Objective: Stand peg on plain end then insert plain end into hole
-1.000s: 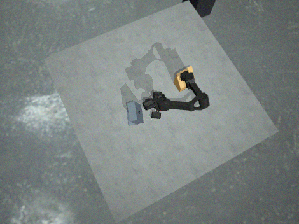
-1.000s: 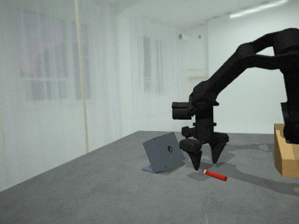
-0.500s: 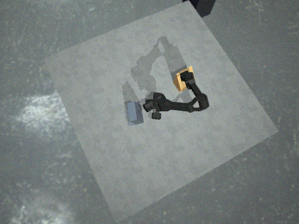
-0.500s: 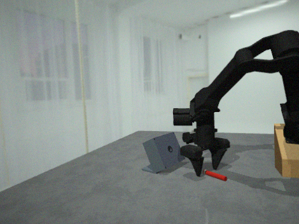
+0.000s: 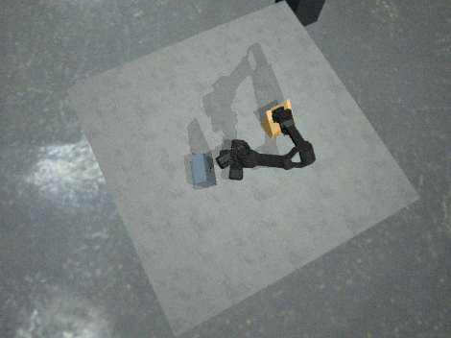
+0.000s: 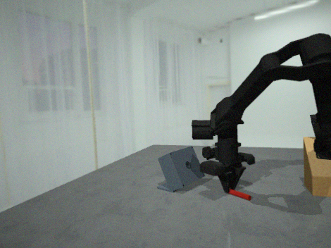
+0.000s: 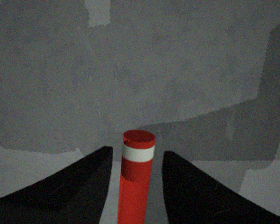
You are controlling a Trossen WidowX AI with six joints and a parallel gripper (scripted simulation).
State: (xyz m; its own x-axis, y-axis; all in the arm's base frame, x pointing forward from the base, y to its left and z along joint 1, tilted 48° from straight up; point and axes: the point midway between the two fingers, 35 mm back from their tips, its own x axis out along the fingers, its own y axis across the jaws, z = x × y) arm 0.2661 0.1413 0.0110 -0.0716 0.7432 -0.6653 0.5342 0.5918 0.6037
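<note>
My gripper tip is now 10 mm past the red peg and 10 mm to the right of it. Round my gripper tip: sloped dark panel (150 mm ahead, 30 mm to the right, 60 mm above).
</note>
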